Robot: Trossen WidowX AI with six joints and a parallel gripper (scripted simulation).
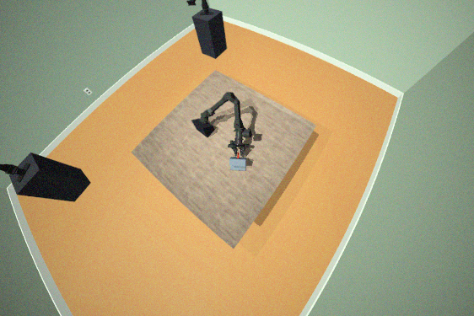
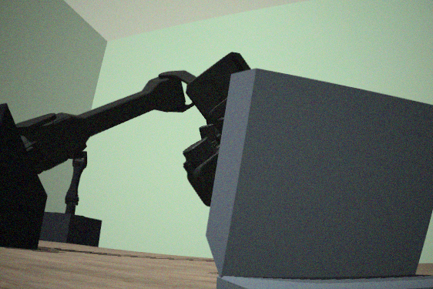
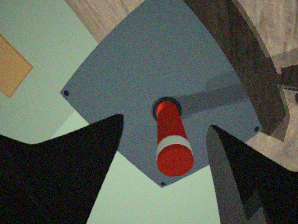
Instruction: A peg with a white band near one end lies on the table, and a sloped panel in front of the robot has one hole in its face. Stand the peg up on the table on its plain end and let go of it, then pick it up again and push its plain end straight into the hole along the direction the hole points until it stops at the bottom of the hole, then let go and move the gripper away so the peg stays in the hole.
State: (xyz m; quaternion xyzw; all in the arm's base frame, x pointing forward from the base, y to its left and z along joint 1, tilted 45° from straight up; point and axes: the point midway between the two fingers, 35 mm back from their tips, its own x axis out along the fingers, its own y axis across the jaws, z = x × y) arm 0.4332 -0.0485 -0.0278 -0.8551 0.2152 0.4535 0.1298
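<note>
My gripper tip is now 10 mm past the red peg and 10 mm to the right of it. The rest, counted from my gripper tip: sloped grey panel (20 mm ahead, 30 mm to the right, 20 mm below).
</note>
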